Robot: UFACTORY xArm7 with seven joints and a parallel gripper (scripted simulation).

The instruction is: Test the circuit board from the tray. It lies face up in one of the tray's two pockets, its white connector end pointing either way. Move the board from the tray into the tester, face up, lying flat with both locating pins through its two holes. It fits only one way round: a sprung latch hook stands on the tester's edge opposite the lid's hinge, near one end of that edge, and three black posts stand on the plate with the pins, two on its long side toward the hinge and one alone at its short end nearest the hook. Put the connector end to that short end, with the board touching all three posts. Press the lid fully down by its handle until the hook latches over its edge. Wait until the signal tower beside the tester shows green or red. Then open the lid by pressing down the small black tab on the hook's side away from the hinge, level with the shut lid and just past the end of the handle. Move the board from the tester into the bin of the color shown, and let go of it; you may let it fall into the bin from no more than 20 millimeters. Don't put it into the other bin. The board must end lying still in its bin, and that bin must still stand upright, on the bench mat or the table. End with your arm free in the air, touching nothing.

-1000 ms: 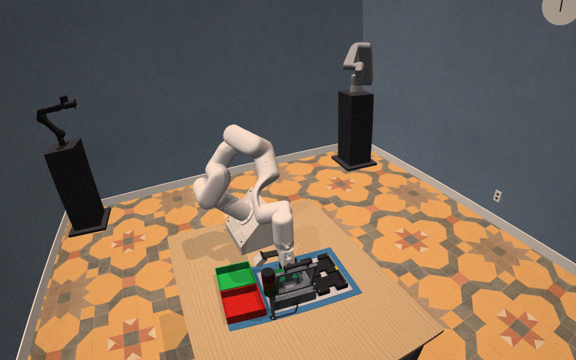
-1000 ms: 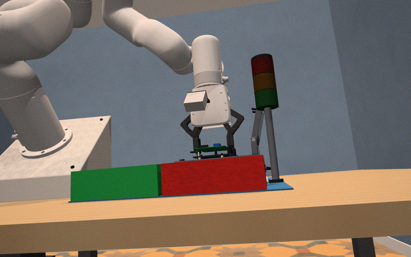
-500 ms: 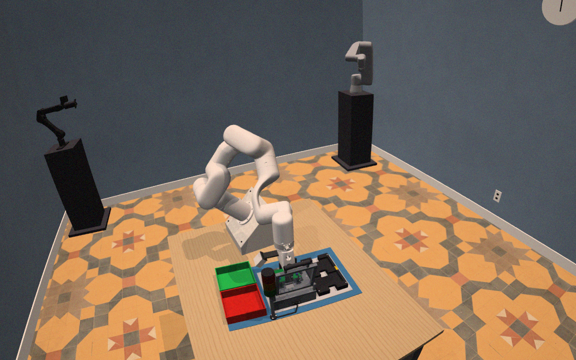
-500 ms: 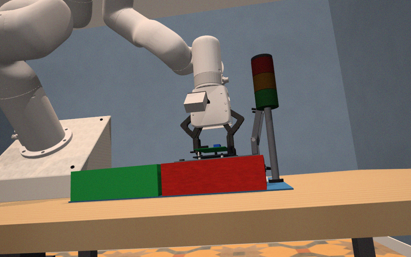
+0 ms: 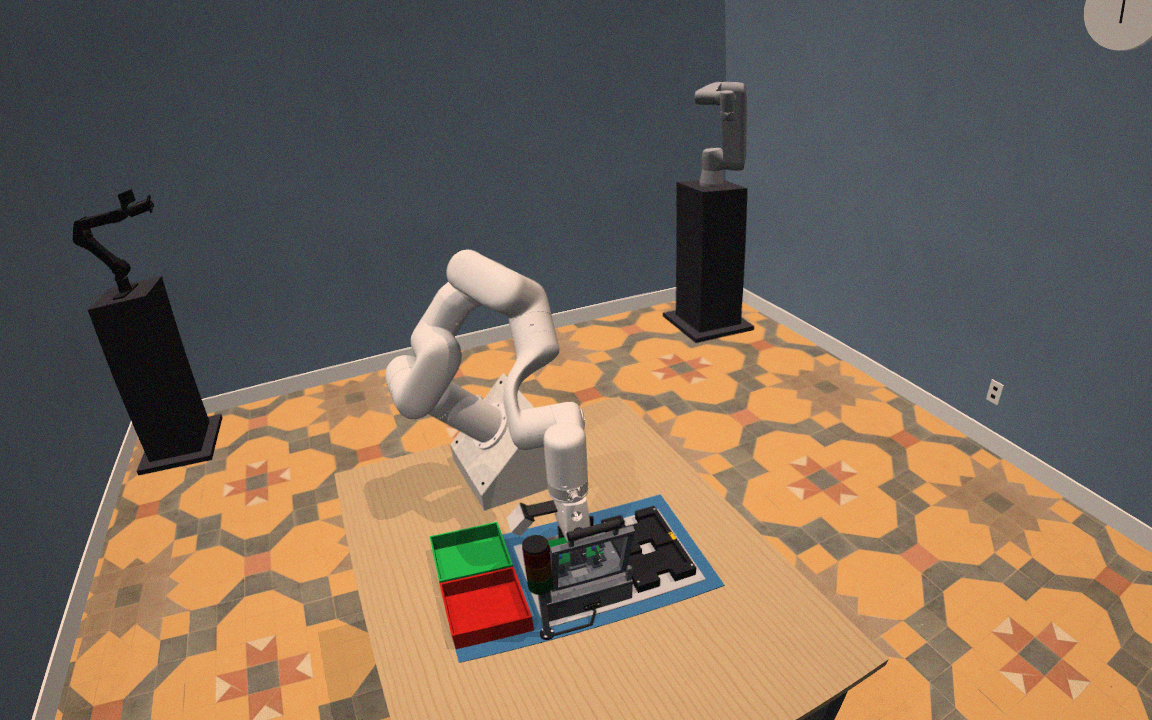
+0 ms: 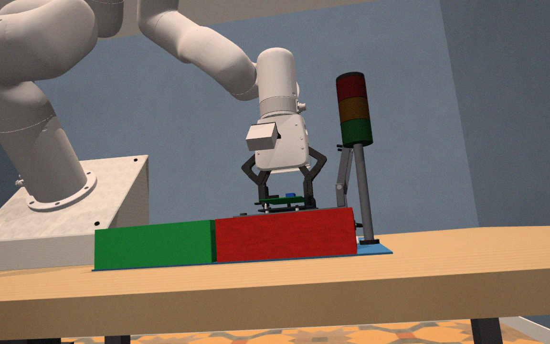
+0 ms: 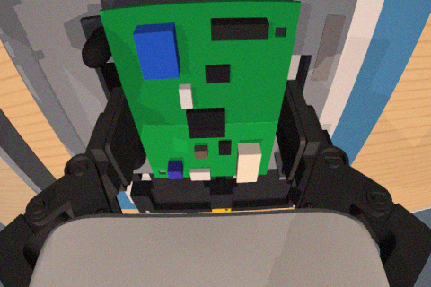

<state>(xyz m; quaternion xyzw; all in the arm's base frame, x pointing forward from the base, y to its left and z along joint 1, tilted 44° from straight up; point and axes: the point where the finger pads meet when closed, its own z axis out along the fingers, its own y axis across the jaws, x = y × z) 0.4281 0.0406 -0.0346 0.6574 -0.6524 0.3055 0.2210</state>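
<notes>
Now: the green circuit board right at my hand. Round my hand: tester plate 10 mm ahead, 10 mm to the left, 20 mm below; then tester lid 130 mm ahead, 90 mm above; then black latch tab 60 mm behind, 60 mm to the left.
</notes>
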